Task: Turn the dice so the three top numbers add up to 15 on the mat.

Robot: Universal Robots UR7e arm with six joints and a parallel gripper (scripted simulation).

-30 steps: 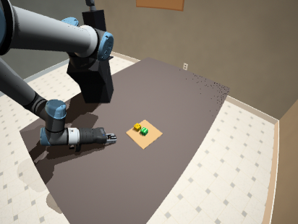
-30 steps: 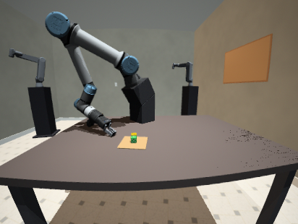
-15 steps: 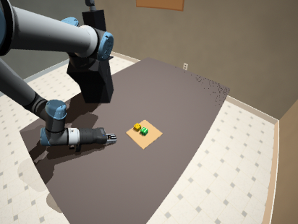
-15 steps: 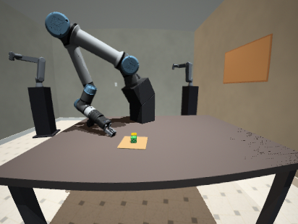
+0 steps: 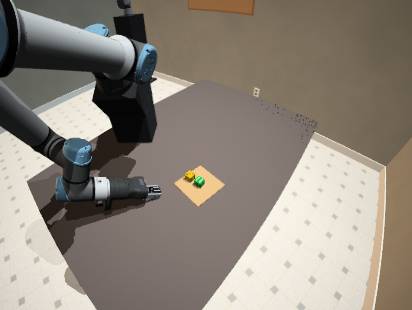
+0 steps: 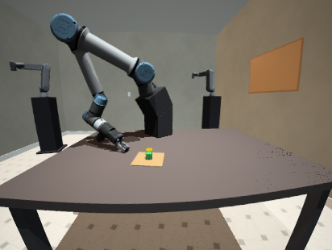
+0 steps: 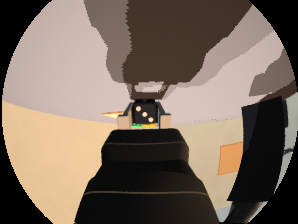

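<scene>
The black die lies right at my hand. Also, from my hand: yellow die: 9 cm ahead, 12 cm to the left; green die: 13 cm ahead, 11 cm to the left; tan mat: 13 cm ahead, 11 cm to the left, 2 cm below.
</scene>
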